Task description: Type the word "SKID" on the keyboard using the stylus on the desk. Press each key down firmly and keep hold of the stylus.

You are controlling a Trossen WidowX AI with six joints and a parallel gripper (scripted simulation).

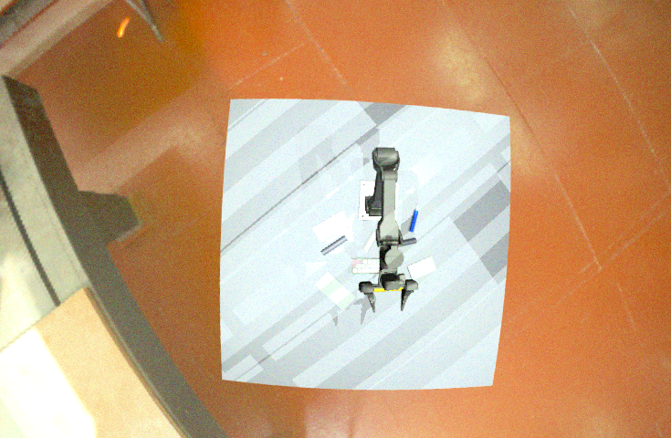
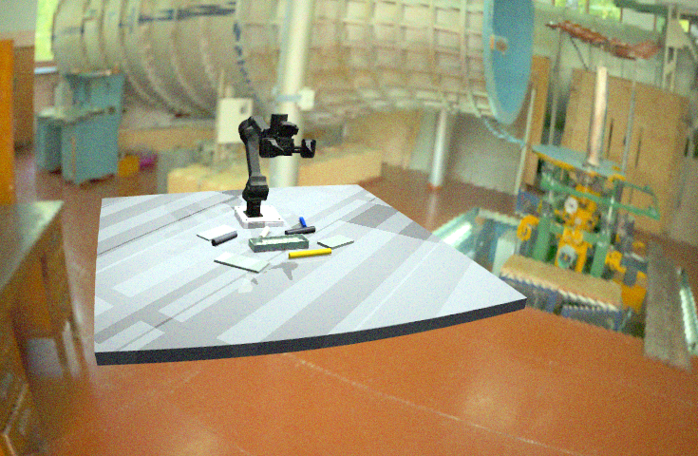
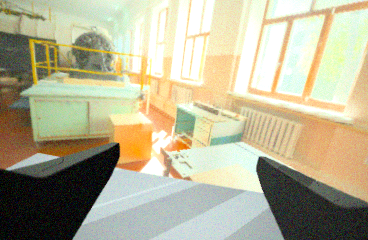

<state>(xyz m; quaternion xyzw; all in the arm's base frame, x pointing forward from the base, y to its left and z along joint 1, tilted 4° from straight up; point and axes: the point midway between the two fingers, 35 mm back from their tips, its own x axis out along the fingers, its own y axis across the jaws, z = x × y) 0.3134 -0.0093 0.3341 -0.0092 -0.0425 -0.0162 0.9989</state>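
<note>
My gripper tip is 340 mm above the blue stylus, 320 mm past it and 190 mm to the right of it. The rest, counted from my gripper tip: yellow cylinder 340 mm below, 70 mm to the left; white stick 340 mm below, 210 mm behind, 10 mm to the right; card 340 mm below, 210 mm to the left, 80 mm behind.
</note>
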